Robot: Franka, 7 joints.
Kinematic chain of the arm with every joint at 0, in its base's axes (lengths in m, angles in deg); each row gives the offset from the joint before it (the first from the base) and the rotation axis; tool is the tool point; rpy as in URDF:
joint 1: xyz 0 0 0.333 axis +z
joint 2: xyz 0 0 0 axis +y
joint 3: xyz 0 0 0.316 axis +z
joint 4: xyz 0.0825 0 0 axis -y
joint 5: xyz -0.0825 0 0.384 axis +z
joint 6: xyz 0 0 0 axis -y
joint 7: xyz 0.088 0 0 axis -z
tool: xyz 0 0 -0.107 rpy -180 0 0
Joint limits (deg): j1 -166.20..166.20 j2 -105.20..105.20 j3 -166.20..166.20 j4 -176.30..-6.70 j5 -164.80..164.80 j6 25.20..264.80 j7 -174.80..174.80
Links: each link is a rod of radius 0.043 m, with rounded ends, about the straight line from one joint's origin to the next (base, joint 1, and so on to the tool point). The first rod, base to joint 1, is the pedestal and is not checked.
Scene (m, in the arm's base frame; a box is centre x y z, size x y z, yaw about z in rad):
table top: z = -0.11
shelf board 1: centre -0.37 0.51 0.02 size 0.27 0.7 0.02 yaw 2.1
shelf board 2: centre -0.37 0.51 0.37 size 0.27 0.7 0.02 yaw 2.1
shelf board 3: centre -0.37 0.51 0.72 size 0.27 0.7 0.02 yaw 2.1
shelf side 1: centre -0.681 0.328 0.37 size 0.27 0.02 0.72 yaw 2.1
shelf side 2: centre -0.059 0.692 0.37 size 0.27 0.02 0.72 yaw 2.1
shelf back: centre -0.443 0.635 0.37 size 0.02 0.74 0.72 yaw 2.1
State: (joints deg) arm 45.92 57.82 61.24 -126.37 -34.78 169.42 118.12
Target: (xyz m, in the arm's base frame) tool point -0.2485 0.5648 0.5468
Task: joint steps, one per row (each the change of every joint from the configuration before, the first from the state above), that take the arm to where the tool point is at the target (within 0.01 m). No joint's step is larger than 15 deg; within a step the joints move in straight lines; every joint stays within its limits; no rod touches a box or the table.
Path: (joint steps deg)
1: -9.98 -3.30 2.33 -10.94 -2.16 2.27 0.00
2: -9.98 -3.30 2.33 -10.94 -2.16 2.28 0.00
3: -9.98 -3.30 2.33 -10.94 -2.16 2.27 0.00
4: -4.73 10.98 14.16 -0.30 -4.55 8.10 0.00
5: -4.73 10.99 14.16 -0.29 -4.55 8.09 0.00
6: -4.73 10.98 14.16 -0.29 -4.54 8.09 0.00
7: 9.30 -8.18 -5.20 11.81 4.39 -5.47 0.00
8: 9.29 -8.19 -5.19 11.81 4.39 -5.48 0.00
9: 9.30 -8.18 -5.20 11.82 4.39 -5.47 0.00
10: 9.30 -8.19 -5.19 11.81 4.39 -5.47 0.00

